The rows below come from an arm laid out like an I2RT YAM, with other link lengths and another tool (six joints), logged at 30 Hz.
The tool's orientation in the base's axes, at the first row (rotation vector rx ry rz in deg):
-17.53 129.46 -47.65
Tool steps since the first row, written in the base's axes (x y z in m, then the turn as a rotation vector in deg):
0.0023 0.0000 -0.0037 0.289 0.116 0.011
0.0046 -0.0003 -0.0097 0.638 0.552 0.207
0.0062 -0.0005 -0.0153 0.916 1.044 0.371
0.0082 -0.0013 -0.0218 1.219 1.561 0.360
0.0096 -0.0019 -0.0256 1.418 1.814 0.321
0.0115 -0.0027 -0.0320 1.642 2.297 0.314
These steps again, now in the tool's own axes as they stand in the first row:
0.0003 0.0024 0.0036 -0.266 0.087 0.137
0.0020 0.0061 0.0086 -0.812 0.302 0.060
0.0039 0.0096 0.0129 -1.314 0.578 -0.074
0.0062 0.0132 0.0182 -1.751 0.987 -0.107
0.0075 0.0152 0.0216 -1.984 1.210 -0.070
0.0099 0.0187 0.0268 -2.351 1.588 -0.143

